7 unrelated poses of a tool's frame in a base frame.
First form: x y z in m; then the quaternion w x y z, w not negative.
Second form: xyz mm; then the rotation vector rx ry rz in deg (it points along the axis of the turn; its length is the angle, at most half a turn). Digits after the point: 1 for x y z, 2 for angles.
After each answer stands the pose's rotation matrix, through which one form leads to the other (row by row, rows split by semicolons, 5 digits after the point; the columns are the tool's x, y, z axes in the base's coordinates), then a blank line. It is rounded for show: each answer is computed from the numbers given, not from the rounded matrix.
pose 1, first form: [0.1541, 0.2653, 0.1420, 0.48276, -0.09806, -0.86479, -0.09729]
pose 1, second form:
[154.1, 265.3, 142.0, -13.69, -120.74, -13.58]
-0.51465 0.26354 -0.81589; 0.07567 0.96184 0.26295; 0.85405 0.07359 -0.51495

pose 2, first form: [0.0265, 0.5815, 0.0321, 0.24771, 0.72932, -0.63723, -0.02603]
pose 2, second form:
[26.5, 581.5, 32.1, 113.91, -99.52, -4.07]
0.18653 -0.91659 -0.35366; -0.94238 -0.06516 -0.32814; 0.27773 0.39449 -0.87593

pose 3, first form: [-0.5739, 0.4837, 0.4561, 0.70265, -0.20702, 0.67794, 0.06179]
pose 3, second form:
[-573.9, 483.7, 456.1, -26.39, 86.44, 7.88]
0.07315 -0.36753 0.92713; -0.19386 0.90665 0.37471; -0.97830 -0.20715 -0.00492

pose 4, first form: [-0.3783, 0.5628, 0.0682, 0.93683, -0.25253, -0.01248, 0.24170]
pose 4, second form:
[-378.3, 562.8, 68.2, -29.56, -1.46, 28.30]
0.88285 -0.44656 -0.14546; 0.45917 0.75562 0.46712; -0.09869 -0.47919 0.87215

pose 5, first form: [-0.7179, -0.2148, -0.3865, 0.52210, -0.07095, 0.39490, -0.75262]
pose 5, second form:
[-717.9, -214.8, -386.5, -9.74, 54.20, -103.29]
-0.44476 0.72985 0.51915; -0.84192 -0.14294 -0.52033; -0.30556 -0.66850 0.67804

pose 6, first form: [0.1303, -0.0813, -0.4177, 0.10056, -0.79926, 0.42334, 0.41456]
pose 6, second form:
[130.3, -81.3, -417.7, -135.33, 71.68, 70.19]
0.29785 -0.76009 -0.57754; -0.59334 -0.62134 0.51174; -0.74782 0.19025 -0.63606

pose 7, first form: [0.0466, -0.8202, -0.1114, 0.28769, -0.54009, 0.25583, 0.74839]
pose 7, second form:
[46.6, -820.2, -111.4, -82.65, 39.15, 114.53]
-0.25107 -0.70695 -0.66120; 0.15427 -0.70357 0.69368; -0.95560 0.07216 0.28571

